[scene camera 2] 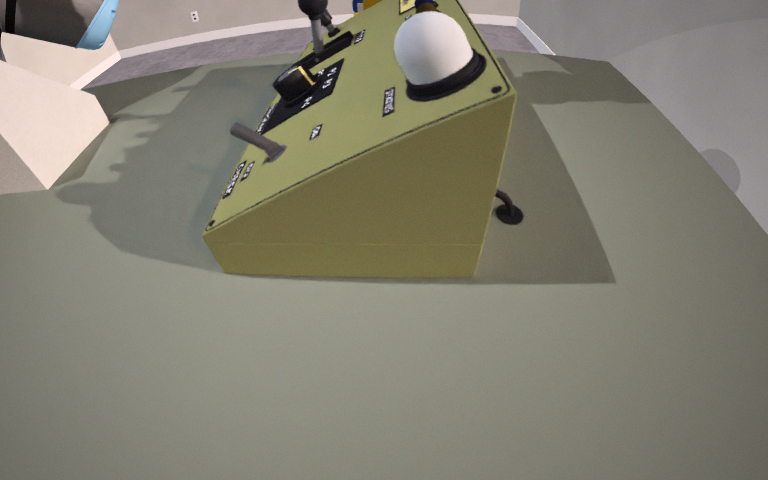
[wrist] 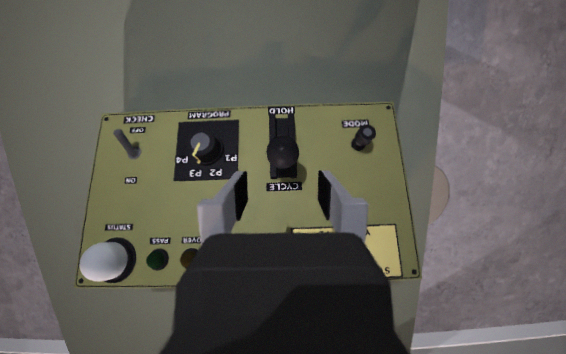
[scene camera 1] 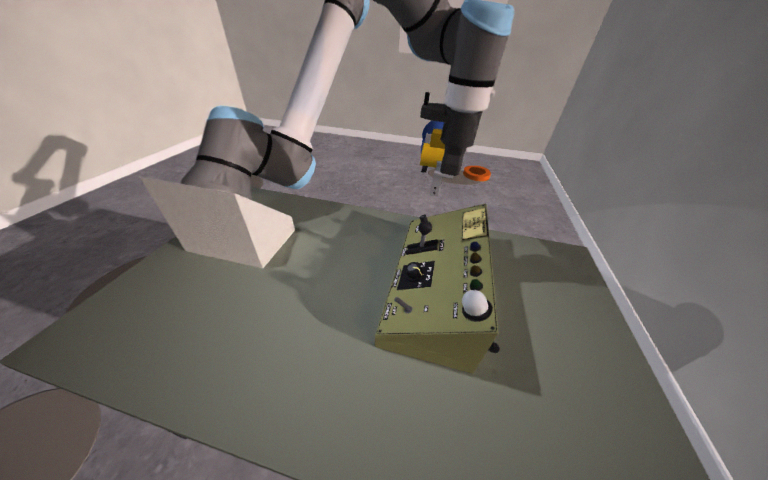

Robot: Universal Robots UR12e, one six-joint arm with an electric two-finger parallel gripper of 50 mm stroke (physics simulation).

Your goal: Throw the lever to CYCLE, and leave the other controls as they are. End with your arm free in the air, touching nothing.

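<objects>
In scene camera 2 my gripper is out of frame. The wrist view and scene camera 1 both show my gripper, and on my gripper (scene camera 1: 437,176) and (wrist: 227,214) are the same spot.
</objects>
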